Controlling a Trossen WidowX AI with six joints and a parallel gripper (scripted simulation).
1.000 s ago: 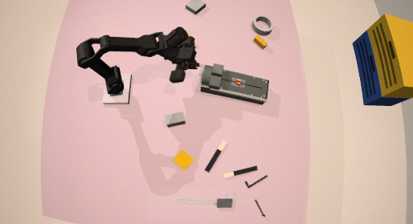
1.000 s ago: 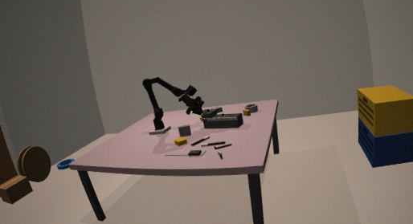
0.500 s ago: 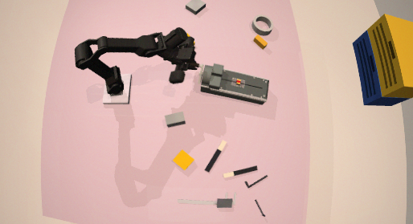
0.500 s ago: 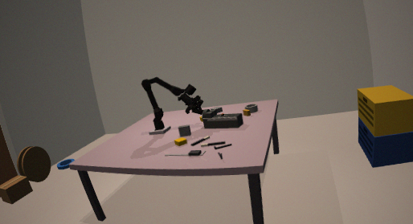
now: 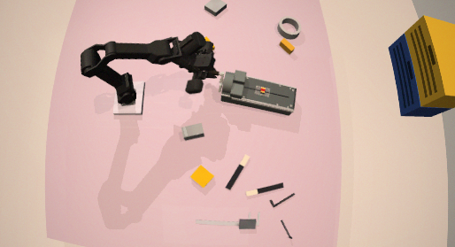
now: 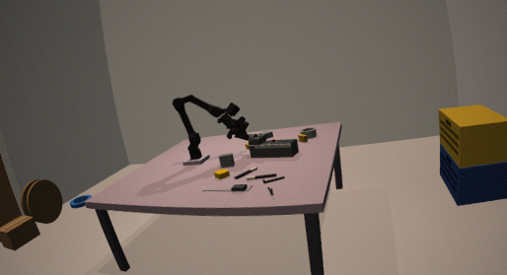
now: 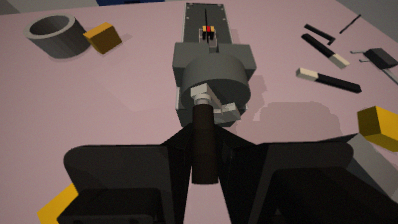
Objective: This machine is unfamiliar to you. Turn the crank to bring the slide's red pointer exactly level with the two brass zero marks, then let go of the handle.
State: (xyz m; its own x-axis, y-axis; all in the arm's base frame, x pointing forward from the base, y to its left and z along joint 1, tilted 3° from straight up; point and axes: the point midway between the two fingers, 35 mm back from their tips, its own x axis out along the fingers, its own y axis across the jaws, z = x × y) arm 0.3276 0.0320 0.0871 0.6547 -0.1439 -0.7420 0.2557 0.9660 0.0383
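My gripper tip is now 2 cm past the dark crank handle and 2 cm below it. Round my gripper tip: orange block 30 cm ahead, 15 cm to the left, 7 cm below; then red pointer 16 cm ahead, 6 cm to the right, 1 cm below.
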